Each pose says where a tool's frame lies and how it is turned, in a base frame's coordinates. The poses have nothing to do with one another.
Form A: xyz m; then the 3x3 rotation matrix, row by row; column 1 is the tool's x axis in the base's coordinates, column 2 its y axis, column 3 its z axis. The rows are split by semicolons.
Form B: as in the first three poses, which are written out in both.
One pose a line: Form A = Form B
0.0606 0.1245 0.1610; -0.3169 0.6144 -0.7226; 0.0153 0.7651 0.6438; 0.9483 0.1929 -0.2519 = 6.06 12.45 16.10; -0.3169 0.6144 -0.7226; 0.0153 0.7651 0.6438; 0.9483 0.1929 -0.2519
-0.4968 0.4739 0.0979; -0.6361 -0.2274 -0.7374; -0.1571 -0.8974 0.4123; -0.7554 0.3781 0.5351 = -49.68 47.39 9.79; -0.6361 -0.2274 -0.7374; -0.1571 -0.8974 0.4123; -0.7554 0.3781 0.5351
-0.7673 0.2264 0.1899; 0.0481 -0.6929 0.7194; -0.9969 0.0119 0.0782; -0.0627 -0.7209 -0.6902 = -76.73 22.64 18.99; 0.0481 -0.6929 0.7194; -0.9969 0.0119 0.0782; -0.0627 -0.7209 -0.6902
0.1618 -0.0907 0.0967; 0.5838 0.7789 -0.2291; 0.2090 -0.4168 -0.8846; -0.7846 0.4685 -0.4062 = 16.18 -9.07 9.67; 0.5838 0.7789 -0.2291; 0.2090 -0.4168 -0.8846; -0.7846 0.4685 -0.4062
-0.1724 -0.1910 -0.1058; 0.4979 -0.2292 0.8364; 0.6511 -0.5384 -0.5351; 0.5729 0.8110 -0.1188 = -17.24 -19.10 -10.58; 0.4979 -0.2292 0.8364; 0.6511 -0.5384 -0.5351; 0.5729 0.8110 -0.1188
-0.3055 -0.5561 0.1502; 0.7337 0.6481 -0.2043; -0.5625 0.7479 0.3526; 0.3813 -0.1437 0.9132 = -30.55 -55.61 15.02; 0.7337 0.6481 -0.2043; -0.5625 0.7479 0.3526; 0.3813 -0.1437 0.9132
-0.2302 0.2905 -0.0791; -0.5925 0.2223 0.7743; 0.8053 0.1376 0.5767; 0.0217 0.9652 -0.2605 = -23.02 29.05 -7.91; -0.5925 0.2223 0.7743; 0.8053 0.1376 0.5767; 0.0217 0.9652 -0.2605
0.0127 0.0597 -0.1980; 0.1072 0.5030 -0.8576; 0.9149 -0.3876 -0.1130; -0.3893 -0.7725 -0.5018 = 1.27 5.97 -19.80; 0.1072 0.5030 -0.8576; 0.9149 -0.3876 -0.1130; -0.3893 -0.7725 -0.5018
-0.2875 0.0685 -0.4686; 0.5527 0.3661 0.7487; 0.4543 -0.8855 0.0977; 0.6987 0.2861 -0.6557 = -28.75 6.85 -46.86; 0.5527 0.3661 0.7487; 0.4543 -0.8855 0.0977; 0.6987 0.2861 -0.6557
